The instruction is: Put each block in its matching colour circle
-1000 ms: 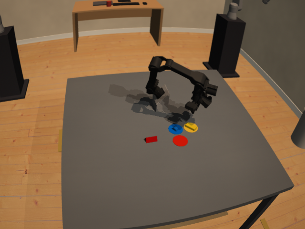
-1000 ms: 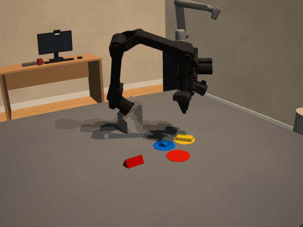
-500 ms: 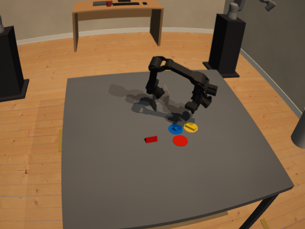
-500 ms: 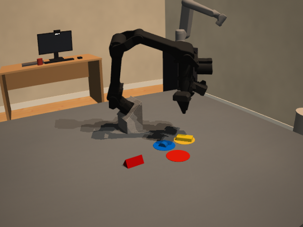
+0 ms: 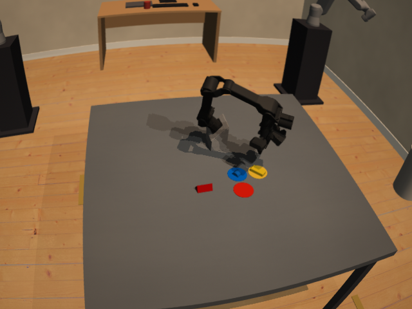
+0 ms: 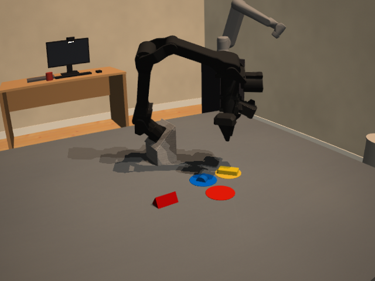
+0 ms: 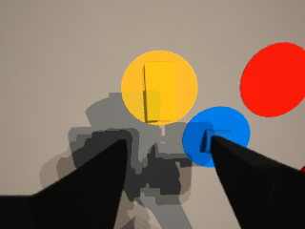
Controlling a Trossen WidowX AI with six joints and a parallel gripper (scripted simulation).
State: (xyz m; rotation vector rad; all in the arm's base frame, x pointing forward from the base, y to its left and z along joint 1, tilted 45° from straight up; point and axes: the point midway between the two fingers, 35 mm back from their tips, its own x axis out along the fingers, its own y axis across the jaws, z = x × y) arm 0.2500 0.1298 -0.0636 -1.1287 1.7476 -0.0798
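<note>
The red block lies 5 cm ahead of my hand, 27 cm to the right of it and 15 cm below it. Also, from my hand: yellow block (15 cm below); then yellow circle (16 cm below); then blue block (1 cm behind, 10 cm to the right, 15 cm below).
</note>
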